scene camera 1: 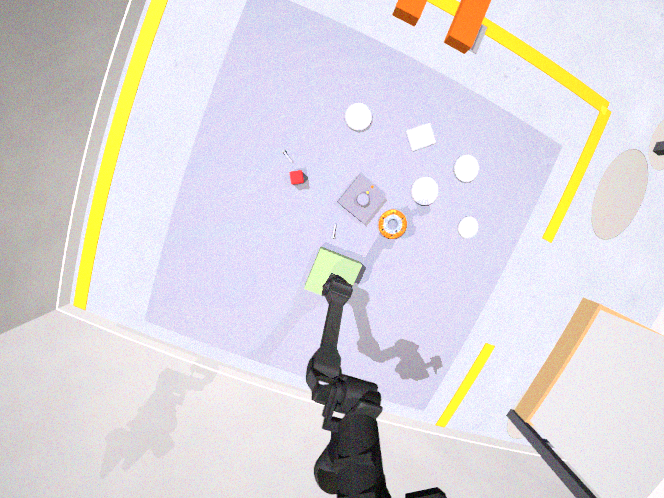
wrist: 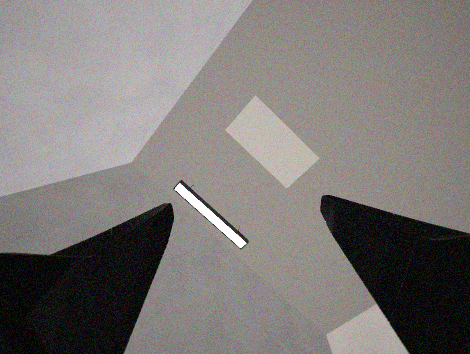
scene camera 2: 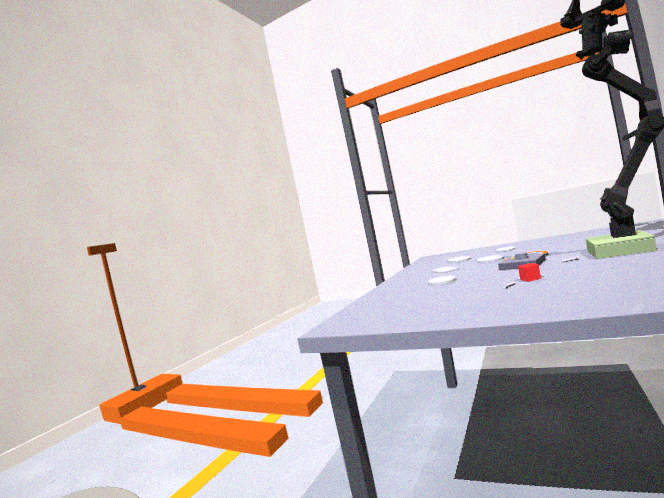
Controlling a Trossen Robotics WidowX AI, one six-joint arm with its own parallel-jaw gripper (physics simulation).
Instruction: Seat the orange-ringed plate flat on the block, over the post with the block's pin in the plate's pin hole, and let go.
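Seen in the pictures: gripper, fingertip midpoint: (wrist: 247, 206); arm's base, link origin: (scene camera 1: 334, 284) (scene camera 2: 624, 235).
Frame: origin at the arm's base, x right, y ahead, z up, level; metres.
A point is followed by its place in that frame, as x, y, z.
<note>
The orange-ringed plate (scene camera 1: 403, 227) @[0.114, 0.309, -0.036] (scene camera 2: 542, 252) @[0.076, 0.262, -0.035] lies flat on the table, a little apart from the grey block. It has a pale centre; its pin hole is too small to tell. The grey block (scene camera 1: 350, 201) @[-0.107, 0.284, -0.022] (scene camera 2: 517, 264) @[-0.138, 0.317, -0.031] bears a round post (scene camera 1: 363, 199) @[-0.074, 0.312, -0.003], with a small yellow dot and a small orange dot beside it; which is the pin I cannot tell. The plate is off the post. My gripper (wrist: 247, 206) @[-0.001, -0.045, 0.793] is open and empty, raised high above the table, with walls and a lamp beyond its fingers. It is far from both plate and block.
The arm stands on a green box (scene camera 1: 325, 266) @[-0.064, 0.041, 0.000] (scene camera 2: 622, 246) @[-0.100, 0.014, -0.019]. A red cube (scene camera 1: 296, 177) @[-0.309, 0.255, -0.006] (scene camera 2: 529, 272) @[-0.332, 0.252, -0.022] and two small metal pieces (scene camera 1: 288, 155) @[-0.377, 0.305, -0.038] (scene camera 1: 334, 231) @[-0.098, 0.162, -0.038] lie near the block. Several white discs, one at the back (scene camera 1: 358, 116) @[-0.237, 0.547, -0.035], and a white square (scene camera 1: 421, 136) @[-0.010, 0.618, -0.041] lie on the table.
</note>
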